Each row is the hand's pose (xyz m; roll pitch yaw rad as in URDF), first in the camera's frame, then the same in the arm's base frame.
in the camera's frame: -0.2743 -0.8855 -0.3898 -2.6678 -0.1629 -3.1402
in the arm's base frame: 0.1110 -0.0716 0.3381 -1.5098 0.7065 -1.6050
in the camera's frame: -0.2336 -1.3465 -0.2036 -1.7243 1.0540 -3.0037
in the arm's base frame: 0.1109 -0.3883 0.7235 0.3334 0.4794 -0.0974
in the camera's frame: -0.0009 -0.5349 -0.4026 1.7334 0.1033 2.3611
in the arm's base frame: -0.0446 0.3411 0.2806 1.8205 1.4766 -2.6891
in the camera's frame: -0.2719 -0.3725 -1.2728 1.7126 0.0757 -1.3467
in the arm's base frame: 0.7245 0.5509 -0.1901 2.8218 -0.9523 -0.7802
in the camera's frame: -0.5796 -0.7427 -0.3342 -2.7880 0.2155 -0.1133
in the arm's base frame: 0.0435 -0.2214 0.0387 2.4491 -0.7834 1.4036
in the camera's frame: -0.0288 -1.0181 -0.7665 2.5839 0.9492 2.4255
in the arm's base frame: 0.4763 0.1541 0.5263 -0.6620 0.8165 0.3023
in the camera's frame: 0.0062 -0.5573 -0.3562 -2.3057 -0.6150 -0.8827
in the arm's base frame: -0.0794 0.3163 0.3102 0.6118 -1.1443 -2.5913
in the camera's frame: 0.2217 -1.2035 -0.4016 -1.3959 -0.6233 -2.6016
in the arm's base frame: 0.1816 0.0921 0.8998 -0.1267 0.0765 -1.8657
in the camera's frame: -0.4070 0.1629 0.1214 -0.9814 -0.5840 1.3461
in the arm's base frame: -0.7402 0.2939 -0.3829 -2.0524 0.3357 2.6627
